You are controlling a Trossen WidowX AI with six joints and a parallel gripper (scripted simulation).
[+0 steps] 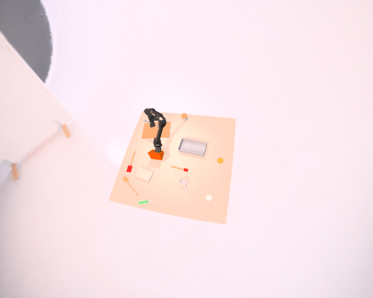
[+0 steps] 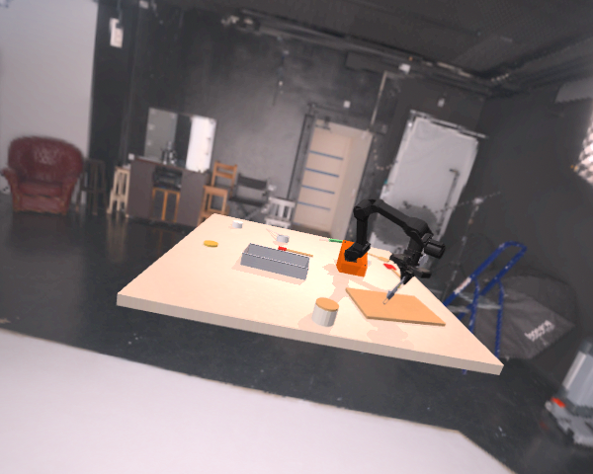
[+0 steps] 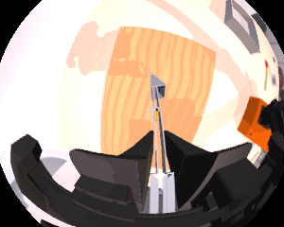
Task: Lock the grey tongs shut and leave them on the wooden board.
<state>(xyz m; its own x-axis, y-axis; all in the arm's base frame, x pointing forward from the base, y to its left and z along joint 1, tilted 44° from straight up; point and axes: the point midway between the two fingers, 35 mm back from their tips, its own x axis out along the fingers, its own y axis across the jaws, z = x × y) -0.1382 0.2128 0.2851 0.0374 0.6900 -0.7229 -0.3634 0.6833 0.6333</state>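
My gripper tip is now 11 cm above the wooden board and 1 cm short of it. Round my gripper tip: orange disc 85 cm ahead, 35 cm to the right, 10 cm below; then pale plate 62 cm to the right, 10 cm below, 2 cm ahead; then grey roasting tin 52 cm ahead, 22 cm to the right, 8 cm below.
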